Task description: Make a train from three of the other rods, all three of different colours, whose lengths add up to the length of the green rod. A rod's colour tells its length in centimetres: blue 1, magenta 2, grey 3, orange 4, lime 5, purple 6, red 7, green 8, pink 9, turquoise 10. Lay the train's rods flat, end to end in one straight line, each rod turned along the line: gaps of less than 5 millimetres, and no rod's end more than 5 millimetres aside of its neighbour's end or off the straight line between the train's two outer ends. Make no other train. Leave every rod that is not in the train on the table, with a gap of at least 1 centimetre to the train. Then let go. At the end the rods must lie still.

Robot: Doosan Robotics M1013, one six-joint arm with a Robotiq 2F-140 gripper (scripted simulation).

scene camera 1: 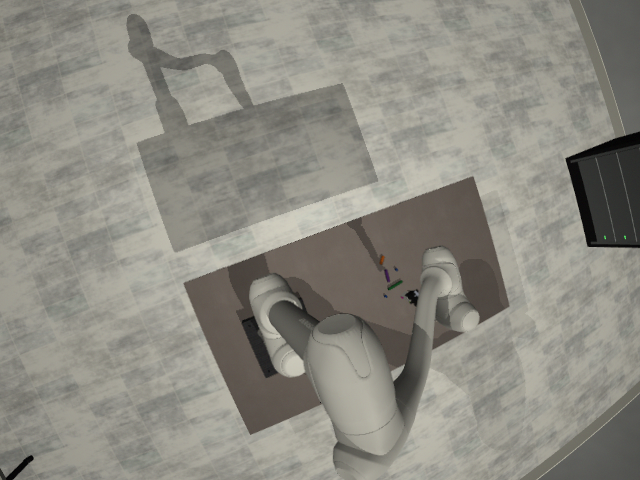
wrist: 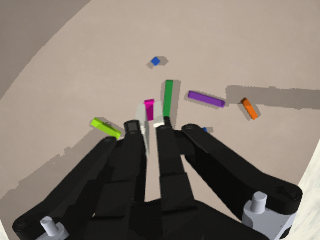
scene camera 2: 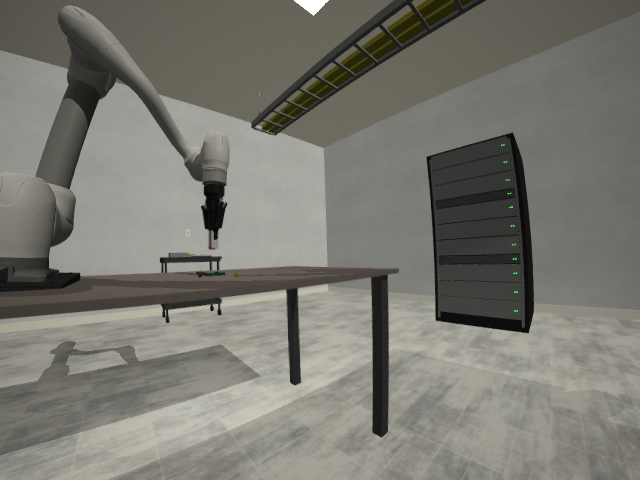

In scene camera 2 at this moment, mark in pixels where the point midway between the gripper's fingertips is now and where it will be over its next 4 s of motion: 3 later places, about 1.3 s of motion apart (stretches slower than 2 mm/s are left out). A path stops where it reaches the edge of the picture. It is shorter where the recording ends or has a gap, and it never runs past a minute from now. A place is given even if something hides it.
The gripper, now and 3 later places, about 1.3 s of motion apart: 213, 248; 207, 248; 206, 273; 206, 273
